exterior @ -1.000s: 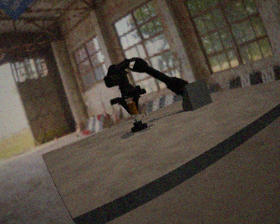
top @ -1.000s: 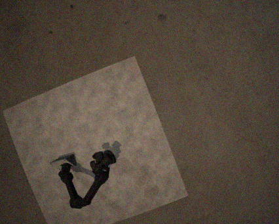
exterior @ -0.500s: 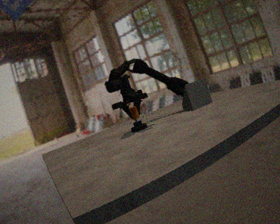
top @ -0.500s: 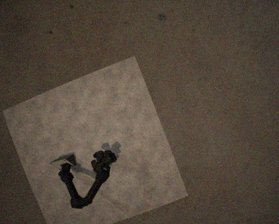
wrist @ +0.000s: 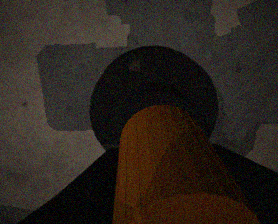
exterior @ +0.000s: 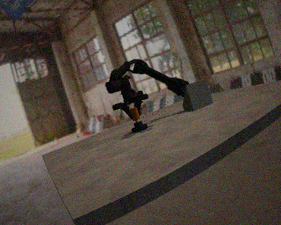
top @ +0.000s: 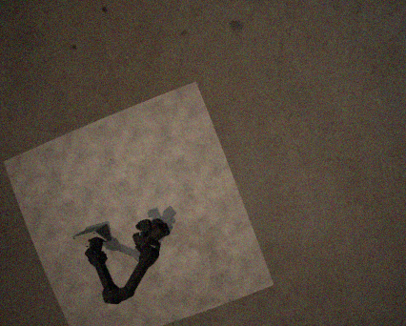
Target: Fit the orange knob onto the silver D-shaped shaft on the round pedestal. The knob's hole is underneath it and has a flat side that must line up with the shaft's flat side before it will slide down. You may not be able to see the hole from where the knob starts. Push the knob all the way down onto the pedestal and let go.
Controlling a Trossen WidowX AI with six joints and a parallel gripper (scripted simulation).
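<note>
The dark round pedestal lies 4 cm below my gripper tip. Also, from my gripper tip: orange knob: 3 cm above.
</note>
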